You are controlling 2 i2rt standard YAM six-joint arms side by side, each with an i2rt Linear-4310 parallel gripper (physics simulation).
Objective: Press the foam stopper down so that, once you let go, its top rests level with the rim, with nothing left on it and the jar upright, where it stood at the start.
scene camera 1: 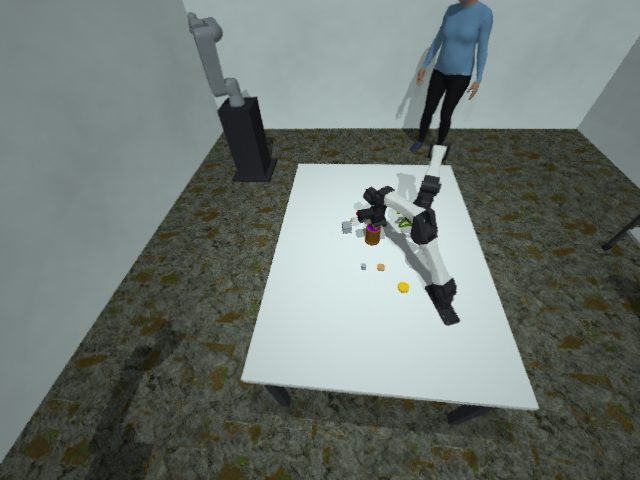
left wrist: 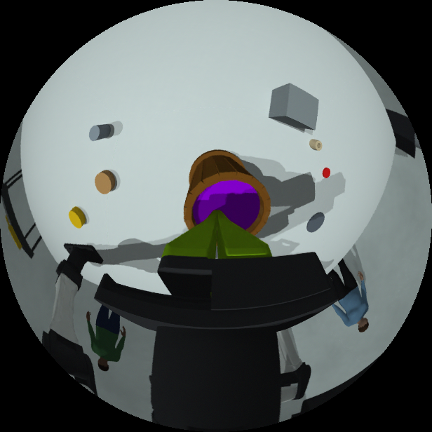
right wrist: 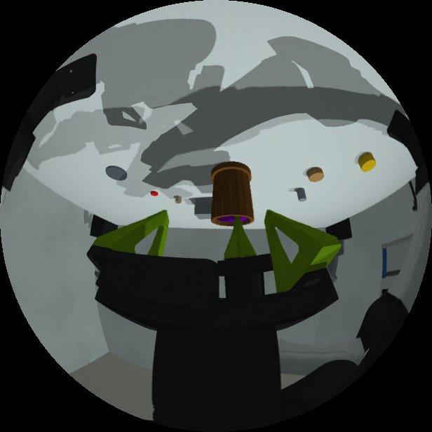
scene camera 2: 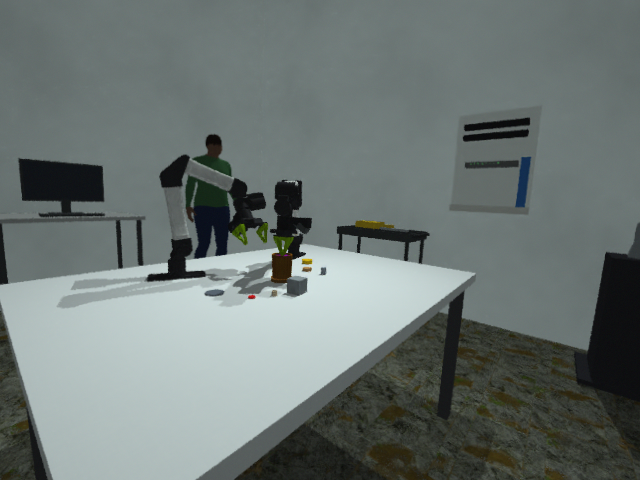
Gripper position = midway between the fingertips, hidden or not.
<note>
I see my left gripper [left wrist: 216, 215], my right gripper [right wrist: 216, 214], a brown ribbed jar [right wrist: 231, 196] and a grey block [left wrist: 289, 104].
My left gripper also shows in the right wrist view [right wrist: 237, 215].
</note>
